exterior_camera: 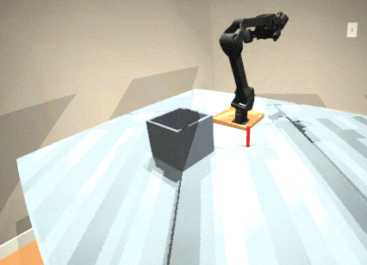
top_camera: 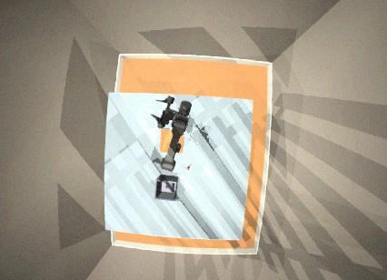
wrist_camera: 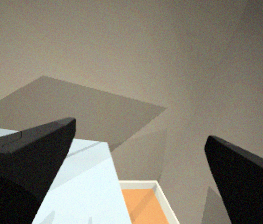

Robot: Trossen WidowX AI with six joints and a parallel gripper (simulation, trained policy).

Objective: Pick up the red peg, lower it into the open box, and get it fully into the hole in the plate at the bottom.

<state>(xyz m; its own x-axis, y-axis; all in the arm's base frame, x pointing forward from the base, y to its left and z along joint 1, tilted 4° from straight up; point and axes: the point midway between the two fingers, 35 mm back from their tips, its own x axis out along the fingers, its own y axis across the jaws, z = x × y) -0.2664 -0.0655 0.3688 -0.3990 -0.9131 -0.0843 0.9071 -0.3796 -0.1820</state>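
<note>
Right now the red peg is 44 cm ahead of my gripper tip, 18 cm to the left of it and 36 cm below it. Round my gripper tip: grey plate 59 cm ahead, 35 cm below.
</note>
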